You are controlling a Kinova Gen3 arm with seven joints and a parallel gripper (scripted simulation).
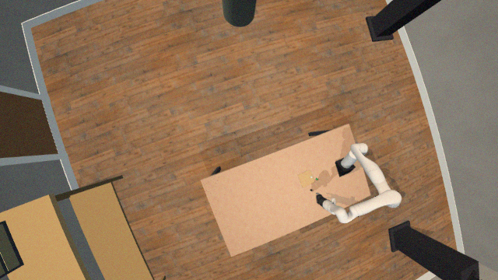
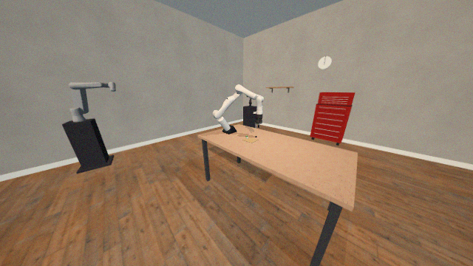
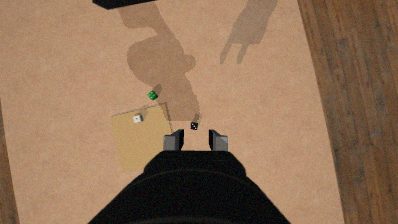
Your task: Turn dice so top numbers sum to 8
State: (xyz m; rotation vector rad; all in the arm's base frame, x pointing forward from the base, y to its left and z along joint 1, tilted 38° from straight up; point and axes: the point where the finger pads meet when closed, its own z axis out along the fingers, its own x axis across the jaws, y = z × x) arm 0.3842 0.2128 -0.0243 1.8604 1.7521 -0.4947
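Right now my hand is 10 mm past the black die, 10 mm to the left of it and 130 mm above it. From my hand the other things lie so: green die (90 mm behind, 100 mm to the right, 130 mm below); then tan mat (10 mm ahead, 130 mm to the right, 140 mm below); then white die (30 mm behind, 140 mm to the right, 130 mm below).
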